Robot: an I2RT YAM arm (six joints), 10 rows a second.
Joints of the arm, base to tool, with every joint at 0 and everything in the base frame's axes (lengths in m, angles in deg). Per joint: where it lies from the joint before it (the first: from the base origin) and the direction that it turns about. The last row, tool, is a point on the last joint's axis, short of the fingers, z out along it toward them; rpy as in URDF.
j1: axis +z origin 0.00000 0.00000 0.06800
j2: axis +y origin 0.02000 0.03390 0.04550
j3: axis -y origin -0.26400 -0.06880 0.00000
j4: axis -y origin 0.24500 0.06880 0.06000
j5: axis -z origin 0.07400 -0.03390 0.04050
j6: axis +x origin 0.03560 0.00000 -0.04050
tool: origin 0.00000 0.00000 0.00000 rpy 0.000 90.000 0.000
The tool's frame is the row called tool.
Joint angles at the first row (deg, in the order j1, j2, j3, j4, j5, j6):
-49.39 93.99 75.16 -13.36 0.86 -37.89
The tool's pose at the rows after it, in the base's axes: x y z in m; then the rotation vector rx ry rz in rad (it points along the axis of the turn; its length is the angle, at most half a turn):
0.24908 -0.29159 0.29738 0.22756 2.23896 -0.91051
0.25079 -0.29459 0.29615 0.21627 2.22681 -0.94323
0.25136 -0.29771 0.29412 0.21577 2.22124 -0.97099
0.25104 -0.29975 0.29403 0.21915 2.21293 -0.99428
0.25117 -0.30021 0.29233 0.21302 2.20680 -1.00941
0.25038 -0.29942 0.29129 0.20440 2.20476 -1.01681
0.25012 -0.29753 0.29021 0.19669 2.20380 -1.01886
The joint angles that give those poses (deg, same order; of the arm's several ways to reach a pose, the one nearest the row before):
-49.37 93.92 74.76 -11.44 1.38 -38.55
-49.41 94.48 74.64 -9.59 2.03 -39.49
-49.57 95.01 74.47 -8.17 2.79 -40.13
-49.74 95.19 74.36 -7.11 3.41 -40.48
-49.75 95.25 73.82 -5.93 3.68 -40.96
-49.76 95.01 73.21 -5.31 3.68 -41.42
-49.61 94.68 72.56 -4.87 3.68 -41.67

